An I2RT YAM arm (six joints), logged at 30 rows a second.
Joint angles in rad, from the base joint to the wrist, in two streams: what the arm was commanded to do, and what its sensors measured. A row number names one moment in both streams.
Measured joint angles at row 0:
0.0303, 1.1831, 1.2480, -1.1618, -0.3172, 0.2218
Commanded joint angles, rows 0 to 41:
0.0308, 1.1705, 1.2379, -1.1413, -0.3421, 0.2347
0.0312, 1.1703, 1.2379, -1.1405, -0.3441, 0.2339
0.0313, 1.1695, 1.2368, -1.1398, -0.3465, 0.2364
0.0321, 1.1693, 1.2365, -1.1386, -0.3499, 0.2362
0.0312, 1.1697, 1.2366, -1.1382, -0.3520, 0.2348
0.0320, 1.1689, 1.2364, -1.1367, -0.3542, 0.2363
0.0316, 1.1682, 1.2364, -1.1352, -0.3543, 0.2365
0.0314, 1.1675, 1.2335, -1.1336, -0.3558, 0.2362
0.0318, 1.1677, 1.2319, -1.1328, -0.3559, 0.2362
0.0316, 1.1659, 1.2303, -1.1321, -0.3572, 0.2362
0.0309, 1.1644, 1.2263, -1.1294, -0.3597, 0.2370
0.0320, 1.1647, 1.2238, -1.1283, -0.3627, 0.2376
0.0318, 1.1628, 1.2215, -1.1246, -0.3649, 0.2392
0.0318, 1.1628, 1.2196, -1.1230, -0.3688, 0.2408
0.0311, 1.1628, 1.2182, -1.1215, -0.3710, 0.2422
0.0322, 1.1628, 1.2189, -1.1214, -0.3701, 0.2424
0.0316, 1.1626, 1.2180, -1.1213, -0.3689, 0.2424
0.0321, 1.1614, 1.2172, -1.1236, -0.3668, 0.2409
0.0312, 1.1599, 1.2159, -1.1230, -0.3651, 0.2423
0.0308, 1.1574, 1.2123, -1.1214, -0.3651, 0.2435
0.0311, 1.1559, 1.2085, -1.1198, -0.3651, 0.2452
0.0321, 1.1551, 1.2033, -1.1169, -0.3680, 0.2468
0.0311, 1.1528, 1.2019, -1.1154, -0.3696, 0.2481
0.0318, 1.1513, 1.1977, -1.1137, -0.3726, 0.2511
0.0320, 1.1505, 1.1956, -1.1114, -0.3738, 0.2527
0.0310, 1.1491, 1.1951, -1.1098, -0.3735, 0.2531
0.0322, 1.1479, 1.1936, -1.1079, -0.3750, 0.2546
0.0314, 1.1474, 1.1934, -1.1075, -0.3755, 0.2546
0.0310, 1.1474, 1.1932, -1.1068, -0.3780, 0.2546
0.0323, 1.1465, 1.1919, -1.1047, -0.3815, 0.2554
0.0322, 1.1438, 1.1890, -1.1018, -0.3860, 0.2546
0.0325, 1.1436, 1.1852, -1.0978, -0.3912, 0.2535
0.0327, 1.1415, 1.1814, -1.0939, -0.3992, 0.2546
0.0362, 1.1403, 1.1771, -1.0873, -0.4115, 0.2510
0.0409, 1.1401, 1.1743, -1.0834, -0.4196, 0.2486
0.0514, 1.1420, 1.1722, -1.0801, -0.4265, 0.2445
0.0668, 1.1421, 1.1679, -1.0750, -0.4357, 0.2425
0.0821, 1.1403, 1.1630, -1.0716, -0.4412, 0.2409
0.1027, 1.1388, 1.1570, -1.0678, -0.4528, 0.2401
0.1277, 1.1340, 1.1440, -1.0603, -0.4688, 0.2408
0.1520, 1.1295, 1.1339, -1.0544, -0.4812, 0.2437
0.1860, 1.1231, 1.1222, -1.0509, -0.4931, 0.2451
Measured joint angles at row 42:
0.1394, 1.1351, 1.1378, -1.0786, -0.4347, 0.2493
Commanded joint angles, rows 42 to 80:
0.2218, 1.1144, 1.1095, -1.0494, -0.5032, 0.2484
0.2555, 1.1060, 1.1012, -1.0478, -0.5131, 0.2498
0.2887, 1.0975, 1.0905, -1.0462, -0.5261, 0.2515
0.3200, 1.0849, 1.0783, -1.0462, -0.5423, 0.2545
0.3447, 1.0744, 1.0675, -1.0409, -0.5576, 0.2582
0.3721, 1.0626, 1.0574, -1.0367, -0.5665, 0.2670
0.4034, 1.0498, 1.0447, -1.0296, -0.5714, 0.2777
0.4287, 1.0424, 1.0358, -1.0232, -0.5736, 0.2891
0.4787, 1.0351, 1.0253, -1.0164, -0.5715, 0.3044
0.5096, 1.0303, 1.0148, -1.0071, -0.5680, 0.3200
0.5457, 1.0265, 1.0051, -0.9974, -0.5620, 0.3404
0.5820, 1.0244, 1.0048, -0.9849, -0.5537, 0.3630
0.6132, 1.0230, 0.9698, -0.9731, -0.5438, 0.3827
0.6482, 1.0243, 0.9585, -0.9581, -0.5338, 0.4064
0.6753, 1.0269, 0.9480, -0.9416, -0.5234, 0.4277
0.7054, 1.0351, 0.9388, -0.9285, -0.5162, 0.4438
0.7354, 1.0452, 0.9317, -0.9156, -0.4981, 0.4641
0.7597, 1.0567, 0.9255, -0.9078, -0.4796, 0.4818
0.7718, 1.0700, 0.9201, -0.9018, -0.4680, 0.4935
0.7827, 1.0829, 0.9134, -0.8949, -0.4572, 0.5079
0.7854, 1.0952, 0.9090, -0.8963, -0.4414, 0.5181
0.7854, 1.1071, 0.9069, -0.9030, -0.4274, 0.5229
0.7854, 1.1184, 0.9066, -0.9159, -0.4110, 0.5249
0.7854, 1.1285, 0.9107, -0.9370, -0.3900, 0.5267
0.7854, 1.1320, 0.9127, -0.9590, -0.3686, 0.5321
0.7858, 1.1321, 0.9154, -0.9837, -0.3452, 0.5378
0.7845, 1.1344, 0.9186, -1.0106, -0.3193, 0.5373
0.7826, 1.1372, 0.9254, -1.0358, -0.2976, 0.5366
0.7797, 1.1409, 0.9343, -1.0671, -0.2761, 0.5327
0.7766, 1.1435, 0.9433, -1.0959, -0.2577, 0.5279
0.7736, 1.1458, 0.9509, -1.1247, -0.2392, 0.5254
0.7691, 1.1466, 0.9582, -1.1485, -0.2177, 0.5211
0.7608, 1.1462, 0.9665, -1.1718, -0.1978, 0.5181
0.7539, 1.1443, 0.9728, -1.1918, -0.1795, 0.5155
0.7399, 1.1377, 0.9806, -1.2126, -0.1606, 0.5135
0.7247, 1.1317, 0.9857, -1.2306, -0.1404, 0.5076
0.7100, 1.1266, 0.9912, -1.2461, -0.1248, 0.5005
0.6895, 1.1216, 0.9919, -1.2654, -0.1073, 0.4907
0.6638, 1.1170, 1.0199, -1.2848, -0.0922, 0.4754
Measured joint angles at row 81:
0.6998, 1.1271, 0.9874, -1.1725, -0.1886, 0.5034
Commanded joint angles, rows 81 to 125:
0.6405, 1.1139, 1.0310, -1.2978, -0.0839, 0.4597
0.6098, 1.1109, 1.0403, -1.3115, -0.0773, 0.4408
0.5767, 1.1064, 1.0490, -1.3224, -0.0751, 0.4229
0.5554, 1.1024, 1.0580, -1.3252, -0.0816, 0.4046
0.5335, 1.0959, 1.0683, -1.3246, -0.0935, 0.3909
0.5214, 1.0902, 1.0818, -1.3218, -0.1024, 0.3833
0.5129, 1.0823, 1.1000, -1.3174, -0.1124, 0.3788
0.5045, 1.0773, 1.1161, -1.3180, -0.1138, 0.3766
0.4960, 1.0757, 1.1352, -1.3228, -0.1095, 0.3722
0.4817, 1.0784, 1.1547, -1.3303, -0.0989, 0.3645
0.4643, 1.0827, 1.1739, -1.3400, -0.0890, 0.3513
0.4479, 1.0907, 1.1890, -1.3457, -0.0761, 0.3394
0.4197, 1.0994, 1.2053, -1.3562, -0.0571, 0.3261
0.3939, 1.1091, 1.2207, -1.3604, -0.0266, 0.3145
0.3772, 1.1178, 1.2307, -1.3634, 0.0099, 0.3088
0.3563, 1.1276, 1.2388, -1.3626, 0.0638, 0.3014
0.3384, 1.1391, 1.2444, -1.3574, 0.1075, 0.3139
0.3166, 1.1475, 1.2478, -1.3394, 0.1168, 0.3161
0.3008, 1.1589, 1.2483, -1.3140, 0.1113, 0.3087
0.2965, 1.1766, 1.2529, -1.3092, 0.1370, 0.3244
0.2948, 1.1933, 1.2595, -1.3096, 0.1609, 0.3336
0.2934, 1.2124, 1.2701, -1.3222, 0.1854, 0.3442
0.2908, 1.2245, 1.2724, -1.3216, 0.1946, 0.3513
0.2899, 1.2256, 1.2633, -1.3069, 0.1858, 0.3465
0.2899, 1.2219, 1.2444, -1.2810, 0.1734, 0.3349
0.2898, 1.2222, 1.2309, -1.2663, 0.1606, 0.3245
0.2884, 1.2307, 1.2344, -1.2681, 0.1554, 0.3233
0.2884, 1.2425, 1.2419, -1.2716, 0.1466, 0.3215
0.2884, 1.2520, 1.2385, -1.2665, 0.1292, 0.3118
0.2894, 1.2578, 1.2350, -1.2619, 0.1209, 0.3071
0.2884, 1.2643, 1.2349, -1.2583, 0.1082, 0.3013
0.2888, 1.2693, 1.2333, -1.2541, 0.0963, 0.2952
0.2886, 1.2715, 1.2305, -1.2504, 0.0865, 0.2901
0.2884, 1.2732, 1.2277, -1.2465, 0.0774, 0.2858
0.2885, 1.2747, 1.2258, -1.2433, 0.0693, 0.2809
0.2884, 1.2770, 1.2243, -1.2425, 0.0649, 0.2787
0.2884, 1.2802, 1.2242, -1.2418, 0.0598, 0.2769
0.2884, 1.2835, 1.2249, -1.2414, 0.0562, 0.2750
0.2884, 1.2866, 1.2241, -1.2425, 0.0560, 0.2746
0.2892, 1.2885, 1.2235, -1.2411, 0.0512, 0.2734
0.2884, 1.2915, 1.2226, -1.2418, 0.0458, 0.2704
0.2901, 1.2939, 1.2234, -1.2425, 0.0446, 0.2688
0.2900, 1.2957, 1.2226, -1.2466, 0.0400, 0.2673
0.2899, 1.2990, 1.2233, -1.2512, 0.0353, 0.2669
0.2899, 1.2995, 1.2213, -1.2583, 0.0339, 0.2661
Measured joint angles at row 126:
0.2878, 1.2961, 1.2236, -1.2465, 0.0563, 0.2764
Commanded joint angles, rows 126 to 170:
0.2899, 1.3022, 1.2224, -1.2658, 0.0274, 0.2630
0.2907, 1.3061, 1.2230, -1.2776, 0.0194, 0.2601
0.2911, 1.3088, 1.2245, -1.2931, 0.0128, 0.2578
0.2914, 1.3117, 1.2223, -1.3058, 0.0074, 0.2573
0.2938, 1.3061, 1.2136, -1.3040, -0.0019, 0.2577
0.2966, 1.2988, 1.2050, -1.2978, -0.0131, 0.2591
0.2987, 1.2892, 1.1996, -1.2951, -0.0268, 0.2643
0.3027, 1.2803, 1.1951, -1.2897, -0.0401, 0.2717
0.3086, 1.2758, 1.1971, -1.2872, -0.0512, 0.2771
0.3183, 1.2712, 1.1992, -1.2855, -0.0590, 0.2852
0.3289, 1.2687, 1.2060, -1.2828, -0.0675, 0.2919
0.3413, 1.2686, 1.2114, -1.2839, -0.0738, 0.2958
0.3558, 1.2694, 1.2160, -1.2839, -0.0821, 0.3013
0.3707, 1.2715, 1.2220, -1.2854, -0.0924, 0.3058
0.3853, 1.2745, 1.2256, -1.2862, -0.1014, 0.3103
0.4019, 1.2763, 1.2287, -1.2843, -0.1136, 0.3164
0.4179, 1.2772, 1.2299, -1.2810, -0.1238, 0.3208
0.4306, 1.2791, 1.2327, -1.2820, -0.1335, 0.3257
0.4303, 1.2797, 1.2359, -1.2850, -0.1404, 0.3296
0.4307, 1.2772, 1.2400, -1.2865, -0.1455, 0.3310
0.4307, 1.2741, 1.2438, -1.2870, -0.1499, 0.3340
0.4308, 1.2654, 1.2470, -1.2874, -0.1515, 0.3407
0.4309, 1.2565, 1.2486, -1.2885, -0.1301, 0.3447
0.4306, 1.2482, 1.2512, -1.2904, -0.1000, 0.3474
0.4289, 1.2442, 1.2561, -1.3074, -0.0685, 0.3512
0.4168, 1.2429, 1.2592, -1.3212, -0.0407, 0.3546
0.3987, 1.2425, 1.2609, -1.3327, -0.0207, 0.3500
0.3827, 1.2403, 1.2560, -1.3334, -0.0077, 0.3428
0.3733, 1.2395, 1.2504, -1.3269, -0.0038, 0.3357
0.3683, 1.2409, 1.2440, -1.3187, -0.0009, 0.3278
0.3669, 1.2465, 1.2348, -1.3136, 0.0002, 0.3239
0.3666, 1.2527, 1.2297, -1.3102, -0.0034, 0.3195
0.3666, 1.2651, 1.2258, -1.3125, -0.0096, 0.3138
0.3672, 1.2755, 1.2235, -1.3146, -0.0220, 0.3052
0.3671, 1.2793, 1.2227, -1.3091, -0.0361, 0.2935
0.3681, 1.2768, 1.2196, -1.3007, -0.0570, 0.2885
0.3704, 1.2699, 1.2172, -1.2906, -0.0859, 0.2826
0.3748, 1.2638, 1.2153, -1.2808, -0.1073, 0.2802
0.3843, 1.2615, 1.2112, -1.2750, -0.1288, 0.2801
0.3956, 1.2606, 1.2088, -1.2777, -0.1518, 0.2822
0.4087, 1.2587, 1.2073, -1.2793, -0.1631, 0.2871
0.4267, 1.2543, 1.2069, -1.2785, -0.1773, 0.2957
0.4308, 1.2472, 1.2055, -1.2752, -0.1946, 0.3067
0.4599, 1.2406, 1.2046, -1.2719, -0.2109, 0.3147
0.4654, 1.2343, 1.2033, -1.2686, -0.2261, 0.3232
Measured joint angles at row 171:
0.4393, 1.2488, 1.2053, -1.2804, -0.1177, 0.3069
